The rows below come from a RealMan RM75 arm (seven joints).
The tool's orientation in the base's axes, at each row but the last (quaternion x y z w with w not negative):
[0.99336, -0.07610, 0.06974, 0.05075]
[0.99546, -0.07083, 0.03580, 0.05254]
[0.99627, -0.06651, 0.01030, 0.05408]
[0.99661, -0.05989, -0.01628, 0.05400]
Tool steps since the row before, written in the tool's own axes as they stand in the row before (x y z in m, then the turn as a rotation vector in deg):
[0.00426, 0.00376, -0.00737, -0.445, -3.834, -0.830]
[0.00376, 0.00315, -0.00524, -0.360, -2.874, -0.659]
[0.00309, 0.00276, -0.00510, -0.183, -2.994, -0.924]
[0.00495, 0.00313, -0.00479, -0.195, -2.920, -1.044]
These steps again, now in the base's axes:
[0.00261, -0.00349, 0.00822, 0.063, 3.926, 0.407]
[0.00292, -0.00304, 0.00581, 0.019, 2.951, 0.339]
[0.00263, -0.00257, 0.00545, 0.206, 3.075, 0.595]
[0.00473, -0.00318, 0.00497, 0.191, 3.016, 0.722]

